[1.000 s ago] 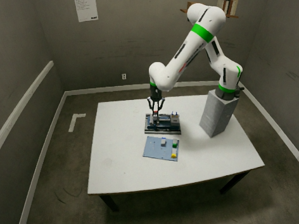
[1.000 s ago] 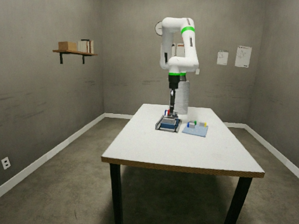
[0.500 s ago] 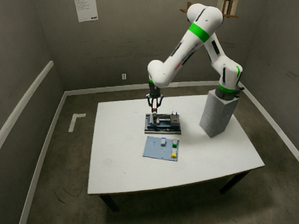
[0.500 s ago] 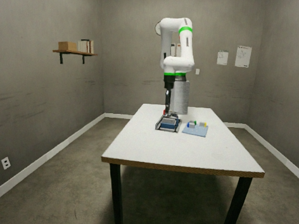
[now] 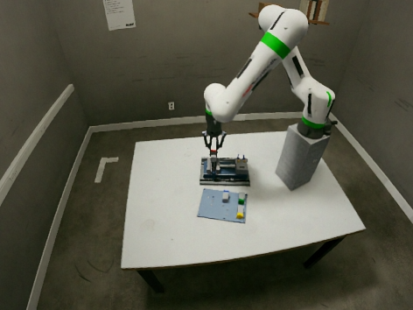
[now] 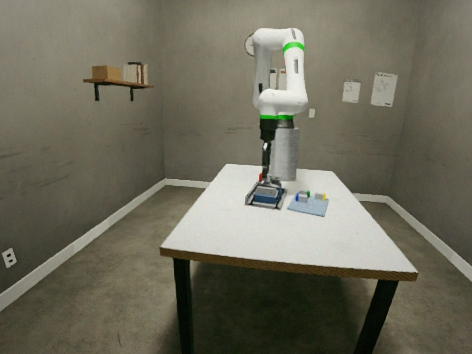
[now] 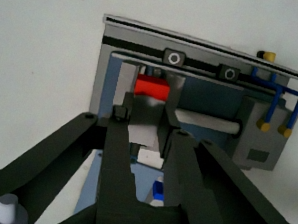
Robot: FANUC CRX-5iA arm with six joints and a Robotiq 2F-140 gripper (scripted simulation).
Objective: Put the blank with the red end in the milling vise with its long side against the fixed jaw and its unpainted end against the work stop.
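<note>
Now: hand 10 mm short of the work stop, 60 mm to the right of it and 90 mm above it. Also, from my hand: red-ended blank (30 mm below); plate (10 mm behind, 250 mm to the left, 170 mm below); blue-ended blank (30 mm behind, 210 mm to the left, 150 mm below).
</note>
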